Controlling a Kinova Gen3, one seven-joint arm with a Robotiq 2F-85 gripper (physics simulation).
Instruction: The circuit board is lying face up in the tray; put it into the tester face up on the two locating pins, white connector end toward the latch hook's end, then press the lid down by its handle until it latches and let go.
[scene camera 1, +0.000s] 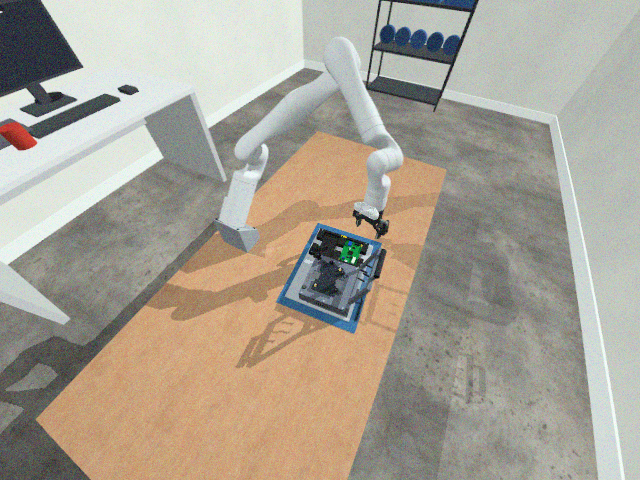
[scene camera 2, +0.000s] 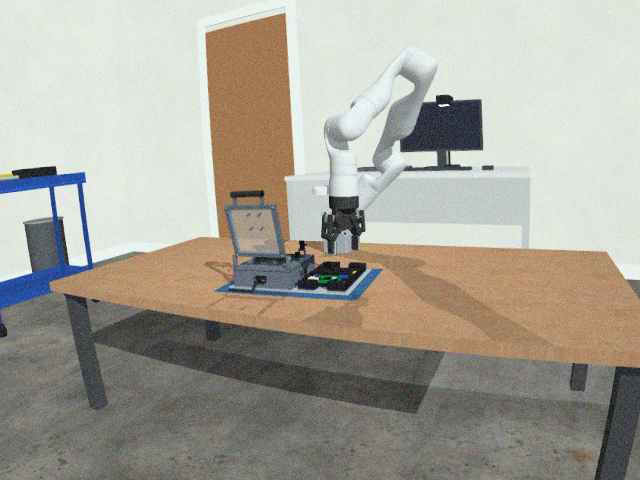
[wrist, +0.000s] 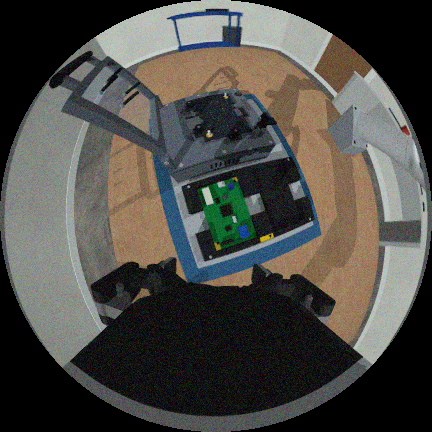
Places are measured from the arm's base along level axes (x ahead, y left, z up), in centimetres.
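Pixels of known places: gripper, between the fingertips: (scene camera 1: 367, 231) (scene camera 2: 344, 252) (wrist: 214, 269); arm's base, origin of its link: (scene camera 1: 232, 223) (wrist: 362, 126).
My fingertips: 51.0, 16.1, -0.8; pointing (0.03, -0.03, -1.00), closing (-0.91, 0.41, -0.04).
Observation:
For each thing: its top centre in the pictures, then the offset to it from my fingertips, as dx, dy, dz. "pt": a spot on its surface instead. Level surfaces: height alone.
- green circuit board, centre of its top: (wrist: 226, 211) (scene camera 2: 328, 276) (scene camera 1: 351, 251) -4.0, -6.1, -7.6
- black tray, a spot on its surface: (wrist: 282, 175) pt -16.6, -9.2, -8.6
- raised with the black handle, a spot on its surface: (scene camera 2: 247, 194) (scene camera 1: 383, 262) pt +7.3, -22.7, +16.3
- latch hook, centre of its top: (wrist: 270, 114) (scene camera 2: 302, 239) -14.7, -17.1, +0.3
- blue-edged mat, height of its surface: dz -10.2
- wooden table, height of its surface: dz -10.4
The green circuit board (scene camera 1: 351, 252) (scene camera 2: 330, 279) (wrist: 227, 212) lies face up in the black tray (scene camera 2: 356, 267) (wrist: 282, 175). Its white connector (wrist: 206, 196) is at the end nearer the tester. The grey tester (scene camera 1: 320, 302) (scene camera 2: 284, 276) (wrist: 235, 154) stands beside the tray, its lid (scene camera 2: 279, 232) (wrist: 112, 127) raised with the black handle (scene camera 1: 380, 263) (scene camera 2: 247, 194) (wrist: 72, 70) at the top. Two locating pins (wrist: 209, 133) (wrist: 226, 95) show bare in it. The latch hook (scene camera 2: 302, 248) (wrist: 266, 120) stands opposite the lid's hinge side. My gripper (scene camera 1: 368, 229) (scene camera 2: 342, 249) (wrist: 214, 269) is open and empty, above the tray end, apart from the board.
Tester and tray are on a blue-edged mat (scene camera 1: 316, 319) (scene camera 2: 367, 284) (wrist: 172, 232) on the wooden table (scene camera 1: 232, 387) (scene camera 2: 465, 289). The raised lid and handle stick up beside the tray. The arm's grey base (scene camera 1: 237, 235) (wrist: 345, 131) stands at the table's side.

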